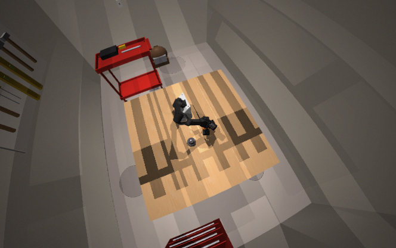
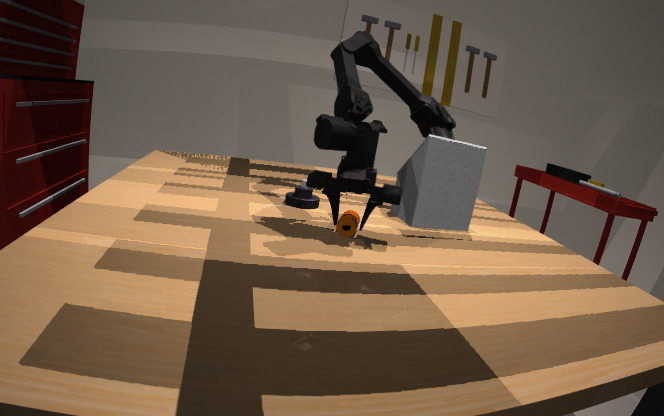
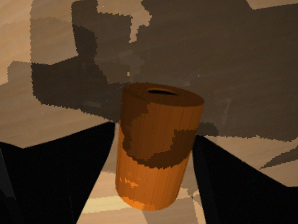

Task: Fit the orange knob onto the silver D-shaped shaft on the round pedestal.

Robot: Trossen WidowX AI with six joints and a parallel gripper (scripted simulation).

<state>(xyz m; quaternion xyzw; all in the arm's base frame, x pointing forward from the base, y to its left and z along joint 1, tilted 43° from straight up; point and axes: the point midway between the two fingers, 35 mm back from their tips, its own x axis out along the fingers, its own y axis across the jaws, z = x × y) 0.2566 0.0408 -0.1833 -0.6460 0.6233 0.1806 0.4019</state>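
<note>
Now: gripper tip 10 mm to the left of the orange knob and 10 mm below it. Also, from my gripper tip: round pedestal: 180 mm to the right, 90 mm ahead, 20 mm above.
</note>
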